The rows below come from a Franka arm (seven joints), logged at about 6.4 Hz.
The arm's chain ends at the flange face. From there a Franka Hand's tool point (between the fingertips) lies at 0.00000 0.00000 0.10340 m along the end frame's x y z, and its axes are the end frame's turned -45 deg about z.
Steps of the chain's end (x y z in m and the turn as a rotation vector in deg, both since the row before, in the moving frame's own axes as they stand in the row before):
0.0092 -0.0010 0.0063 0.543 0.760 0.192
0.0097 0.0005 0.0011 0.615 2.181 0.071
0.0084 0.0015 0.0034 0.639 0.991 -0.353
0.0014 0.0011 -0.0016 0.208 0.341 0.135
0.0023 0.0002 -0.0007 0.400 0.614 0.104
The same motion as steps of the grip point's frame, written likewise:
0.0089 0.0061 0.0063 -0.153 0.921 0.192
0.0101 0.0092 0.0010 -1.107 1.977 0.071
0.0070 0.0074 0.0034 -0.249 1.153 -0.353
0.0009 0.0019 -0.0016 -0.094 0.388 0.135
0.0028 0.0020 -0.0007 -0.151 0.717 0.104

